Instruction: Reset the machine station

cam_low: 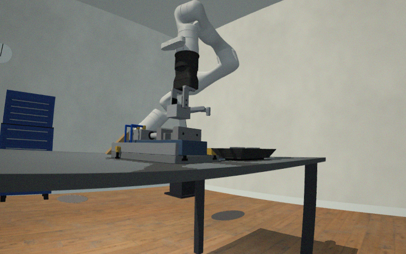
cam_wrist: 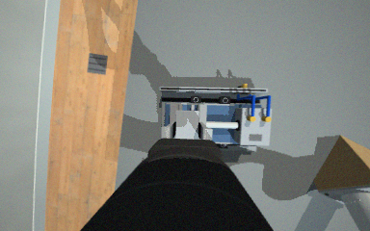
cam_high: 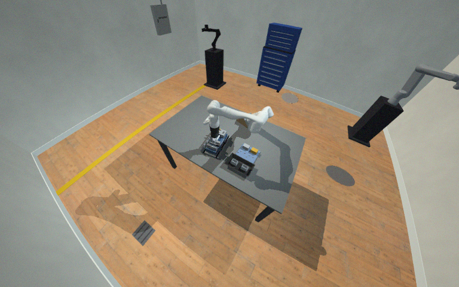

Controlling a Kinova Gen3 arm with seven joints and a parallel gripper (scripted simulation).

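Now: the gray blank 3 cm below my hand. Also, from my hand: yellow brass blank 17 cm behind, 36 cm to the left, 15 cm below.
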